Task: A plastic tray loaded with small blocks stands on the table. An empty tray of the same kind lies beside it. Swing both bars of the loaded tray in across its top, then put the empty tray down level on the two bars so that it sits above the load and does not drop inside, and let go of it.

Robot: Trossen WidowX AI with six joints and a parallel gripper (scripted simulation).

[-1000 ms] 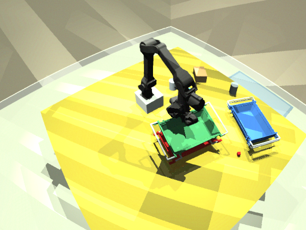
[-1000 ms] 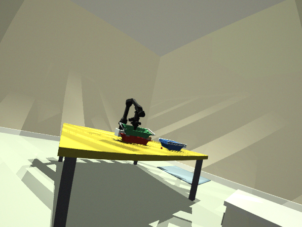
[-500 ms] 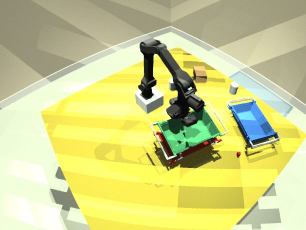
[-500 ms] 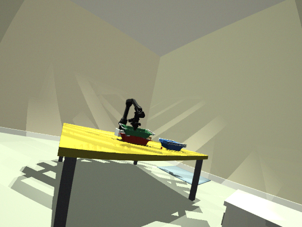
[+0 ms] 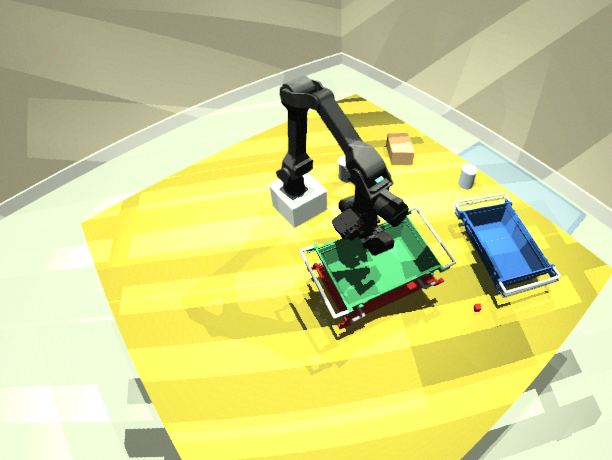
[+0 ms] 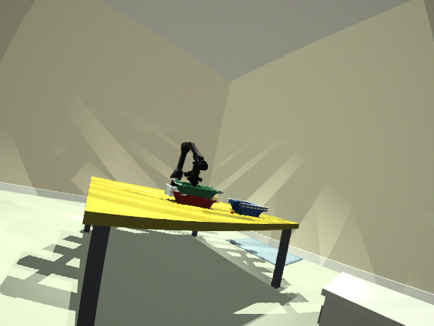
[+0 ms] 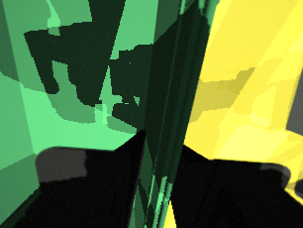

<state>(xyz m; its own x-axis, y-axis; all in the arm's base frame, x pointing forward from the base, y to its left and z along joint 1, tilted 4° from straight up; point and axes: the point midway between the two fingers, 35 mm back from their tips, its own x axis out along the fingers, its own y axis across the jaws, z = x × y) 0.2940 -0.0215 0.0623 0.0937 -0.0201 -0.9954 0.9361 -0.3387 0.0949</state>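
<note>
My gripper tip is 70 mm short of the green tray, 30 mm to the left of it and 20 mm below it. The rest, counted from my gripper tip: brown box 480 mm to the left, 230 mm behind, 60 mm below; then red block 330 mm ahead, 110 mm to the left, 80 mm below; then cyan cube 260 mm to the left, 160 mm behind, 70 mm below.
</note>
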